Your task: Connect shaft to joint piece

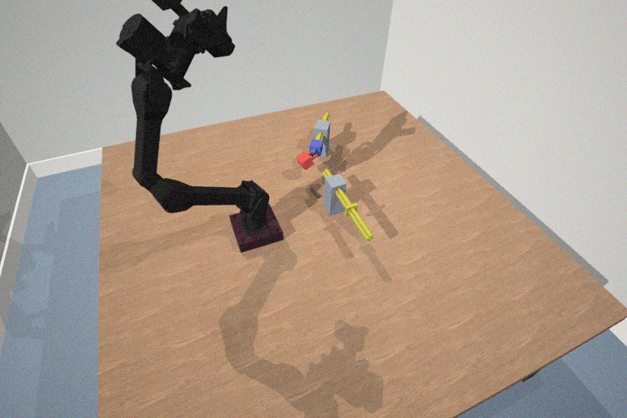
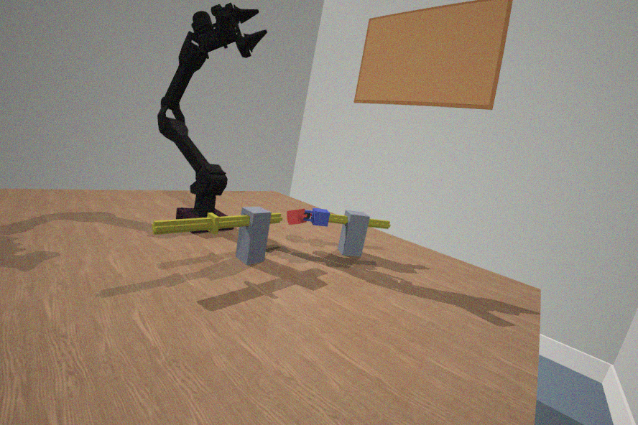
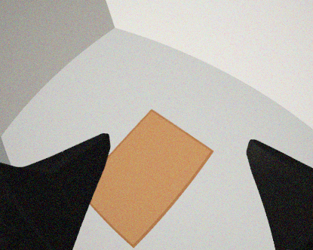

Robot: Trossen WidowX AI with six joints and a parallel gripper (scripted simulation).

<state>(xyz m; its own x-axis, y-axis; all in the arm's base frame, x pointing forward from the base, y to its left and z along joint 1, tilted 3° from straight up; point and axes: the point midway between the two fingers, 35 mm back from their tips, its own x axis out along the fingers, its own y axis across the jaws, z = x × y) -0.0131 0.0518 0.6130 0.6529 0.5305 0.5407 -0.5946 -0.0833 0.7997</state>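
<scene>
Right now my gripper tip is 57 cm above the red joint piece, 25 cm short of it and 4 cm to the right of it.
</scene>
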